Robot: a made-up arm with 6 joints. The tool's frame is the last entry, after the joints. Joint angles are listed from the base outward. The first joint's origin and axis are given. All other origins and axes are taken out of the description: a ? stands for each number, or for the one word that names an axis. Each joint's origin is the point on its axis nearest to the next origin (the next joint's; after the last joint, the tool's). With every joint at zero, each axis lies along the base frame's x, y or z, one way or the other. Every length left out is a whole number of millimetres.
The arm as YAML. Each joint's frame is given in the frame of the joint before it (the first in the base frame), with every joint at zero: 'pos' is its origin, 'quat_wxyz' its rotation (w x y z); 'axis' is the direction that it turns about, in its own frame. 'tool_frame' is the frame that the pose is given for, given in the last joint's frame.
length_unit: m
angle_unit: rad
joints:
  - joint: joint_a
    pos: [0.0, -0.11, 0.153]
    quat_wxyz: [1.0, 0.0, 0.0, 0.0]
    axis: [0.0, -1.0, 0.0]
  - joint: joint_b
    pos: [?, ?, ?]
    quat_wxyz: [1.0, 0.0, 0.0, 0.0]
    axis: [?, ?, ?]
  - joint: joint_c
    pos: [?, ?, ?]
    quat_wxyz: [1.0, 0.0, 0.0, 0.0]
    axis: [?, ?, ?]
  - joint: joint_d
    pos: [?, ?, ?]
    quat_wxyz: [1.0, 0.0, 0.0, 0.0]
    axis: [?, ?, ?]
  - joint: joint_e
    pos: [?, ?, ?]
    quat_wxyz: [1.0, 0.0, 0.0, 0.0]
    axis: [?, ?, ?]
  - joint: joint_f
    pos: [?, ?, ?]
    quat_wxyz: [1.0, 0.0, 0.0, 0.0]
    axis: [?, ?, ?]
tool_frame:
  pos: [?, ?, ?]
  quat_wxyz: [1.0, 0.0, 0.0, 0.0]
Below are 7 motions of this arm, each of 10 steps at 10 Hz.
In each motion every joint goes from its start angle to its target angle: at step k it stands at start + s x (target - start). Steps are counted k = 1, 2, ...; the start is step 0. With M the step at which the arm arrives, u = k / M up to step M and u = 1 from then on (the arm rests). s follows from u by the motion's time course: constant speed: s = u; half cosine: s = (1 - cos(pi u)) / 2; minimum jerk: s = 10 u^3 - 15 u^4 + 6 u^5.
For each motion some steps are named. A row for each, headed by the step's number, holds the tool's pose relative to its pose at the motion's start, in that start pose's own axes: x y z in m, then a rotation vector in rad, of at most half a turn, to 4 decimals.
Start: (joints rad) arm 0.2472 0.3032 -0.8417 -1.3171 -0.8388 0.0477
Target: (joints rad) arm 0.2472 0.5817 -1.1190 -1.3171 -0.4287 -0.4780
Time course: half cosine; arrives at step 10
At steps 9, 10:
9: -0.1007 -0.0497 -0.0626 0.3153 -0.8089 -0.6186
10: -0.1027 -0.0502 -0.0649 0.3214 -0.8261 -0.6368

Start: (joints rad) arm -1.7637 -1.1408 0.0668 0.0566 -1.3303 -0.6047
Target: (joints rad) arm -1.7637 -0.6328 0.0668 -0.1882 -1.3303 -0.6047
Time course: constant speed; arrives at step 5
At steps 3, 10:
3: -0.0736 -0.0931 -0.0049 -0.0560 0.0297 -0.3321
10: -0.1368 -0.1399 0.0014 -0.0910 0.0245 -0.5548

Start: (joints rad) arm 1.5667 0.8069 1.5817 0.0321 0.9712 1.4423
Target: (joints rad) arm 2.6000 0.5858 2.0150 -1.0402 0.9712 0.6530
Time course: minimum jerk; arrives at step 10
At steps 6, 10:
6: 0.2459 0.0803 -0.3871 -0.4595 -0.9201 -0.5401
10: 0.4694 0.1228 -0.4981 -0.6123 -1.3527 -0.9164

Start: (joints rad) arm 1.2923 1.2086 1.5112 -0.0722 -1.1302 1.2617
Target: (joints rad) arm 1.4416 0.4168 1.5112 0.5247 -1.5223 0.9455
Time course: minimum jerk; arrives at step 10
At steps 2, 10:
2: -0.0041 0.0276 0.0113 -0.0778 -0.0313 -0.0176
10: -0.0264 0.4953 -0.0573 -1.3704 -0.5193 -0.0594

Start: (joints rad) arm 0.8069 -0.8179 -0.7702 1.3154 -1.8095 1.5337
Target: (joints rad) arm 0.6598 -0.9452 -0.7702 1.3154 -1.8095 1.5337
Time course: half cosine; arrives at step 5
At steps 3, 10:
3: 0.0381 -0.0529 -0.0450 -0.0100 -0.1031 0.0741
10: 0.0613 -0.0798 -0.0694 -0.0121 -0.1581 0.1126

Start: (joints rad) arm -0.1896 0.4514 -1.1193 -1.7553 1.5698 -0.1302
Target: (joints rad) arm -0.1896 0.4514 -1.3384 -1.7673 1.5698 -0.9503
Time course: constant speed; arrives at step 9
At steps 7, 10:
7: 0.0622 0.0012 -0.0312 0.0057 -0.4704 0.0331
10: 0.0815 0.0022 -0.0385 0.0114 -0.6048 0.0422

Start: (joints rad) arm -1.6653 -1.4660 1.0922 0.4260 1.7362 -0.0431
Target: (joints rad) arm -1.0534 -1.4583 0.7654 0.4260 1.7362 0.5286
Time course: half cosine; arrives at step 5
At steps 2, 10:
2: -0.1089 0.0595 -0.0704 -0.1371 0.0087 -0.0602
10: -0.2820 0.1232 -0.2788 -0.3141 -0.0177 -0.2014

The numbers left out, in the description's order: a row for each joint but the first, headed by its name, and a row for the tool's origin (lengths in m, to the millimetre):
joint_b: xyz -0.217 0.0 0.449, axis 0.0 0.0 -1.0
joint_c: xyz -0.046 0.07 0.0, axis 0.0 0.0 1.0
joint_d: xyz -0.025 0.119 0.0, axis 0.0 -1.0 0.0
joint_e: xyz 0.059 0.0 0.204, axis 0.0 0.0 -1.0
joint_f: xyz 0.124 -0.204 0.0, axis 0.0 1.0 0.0
tool: xyz -0.065 0.0 -0.047

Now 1 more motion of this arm.
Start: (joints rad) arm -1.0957 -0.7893 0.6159 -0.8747 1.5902 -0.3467
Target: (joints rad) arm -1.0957 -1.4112 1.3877 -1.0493 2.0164 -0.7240
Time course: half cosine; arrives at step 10
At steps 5, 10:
5: -0.0206 -0.0488 -0.0451 0.0808 -0.7447 0.2029
10: 0.0035 -0.1002 -0.1130 0.3305 -1.4929 0.3125

